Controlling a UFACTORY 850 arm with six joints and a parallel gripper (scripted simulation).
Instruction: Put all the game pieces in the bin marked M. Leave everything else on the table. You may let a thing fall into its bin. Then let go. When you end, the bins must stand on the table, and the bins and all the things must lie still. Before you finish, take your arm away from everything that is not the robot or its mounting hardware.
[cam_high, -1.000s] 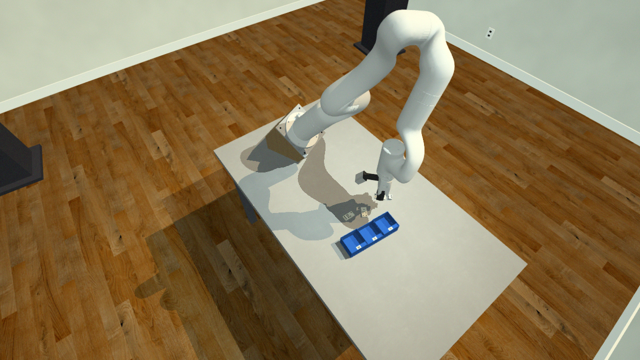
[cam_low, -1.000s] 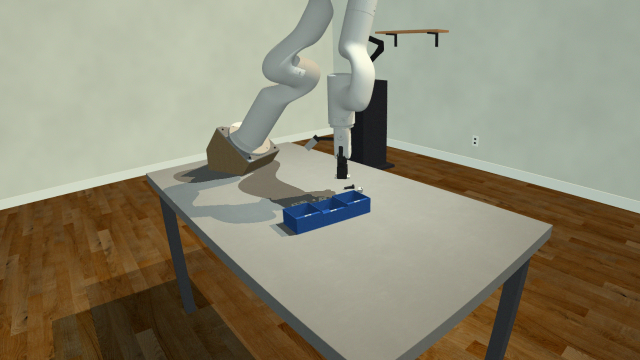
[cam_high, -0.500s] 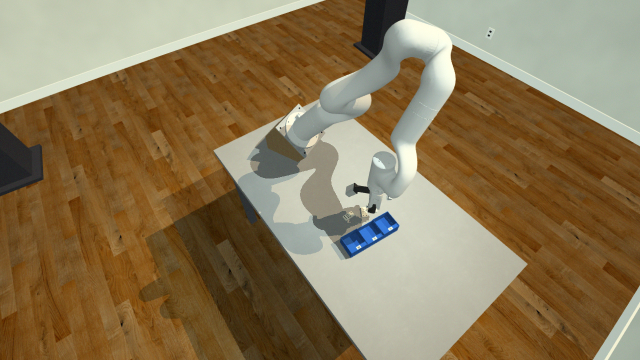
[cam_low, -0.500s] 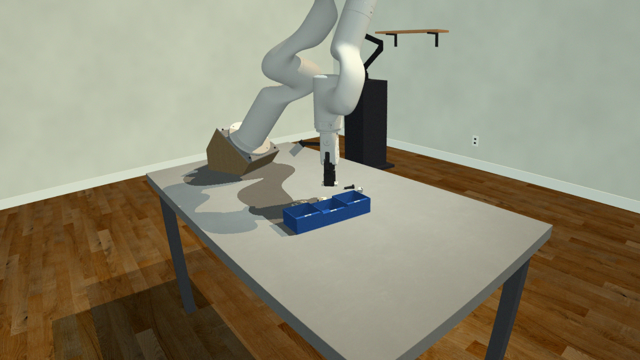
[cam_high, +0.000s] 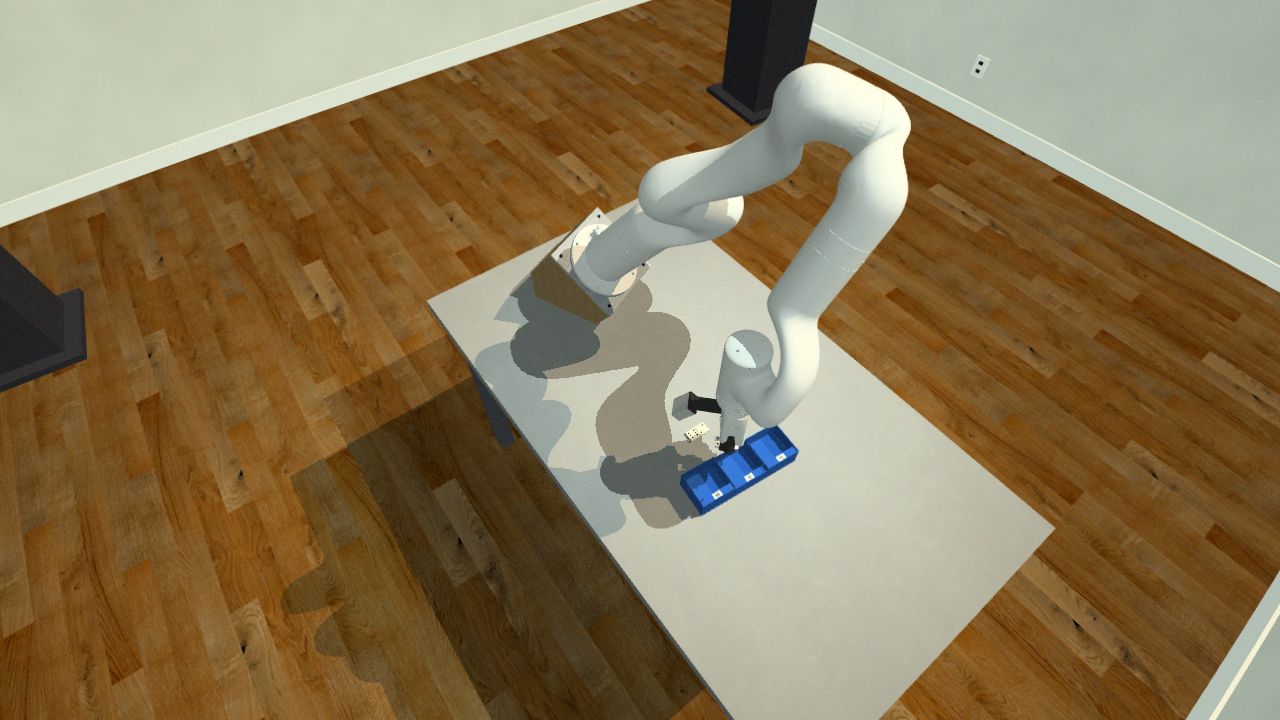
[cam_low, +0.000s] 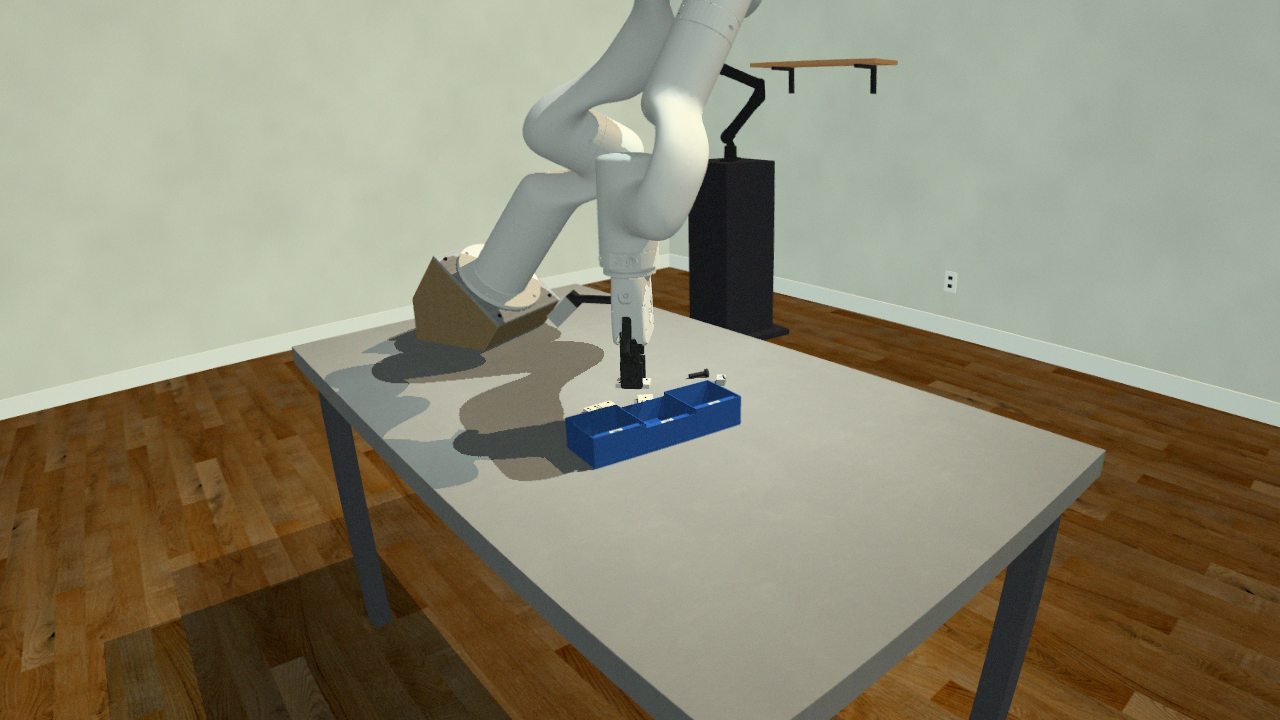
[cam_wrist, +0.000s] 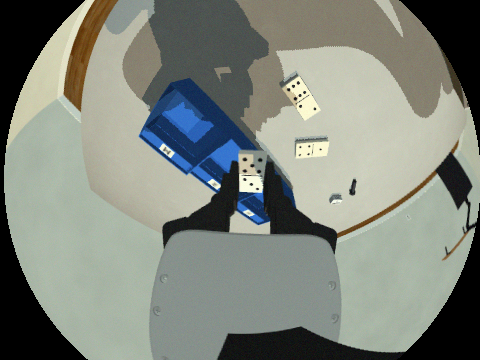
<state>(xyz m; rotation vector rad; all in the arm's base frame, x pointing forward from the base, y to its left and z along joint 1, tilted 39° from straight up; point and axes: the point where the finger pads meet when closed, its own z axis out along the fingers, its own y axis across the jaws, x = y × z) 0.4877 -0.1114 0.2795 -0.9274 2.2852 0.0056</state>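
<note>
My hand is 7 cm above the blue three-part bin, 5 cm short of it and 1 cm to the right of it. Round my hand: white part (22 cm to the left, 8 cm below, 7 cm behind); black bolt (21 cm to the left, 11 cm behind, 8 cm below); white domino (2 cm below).
</note>
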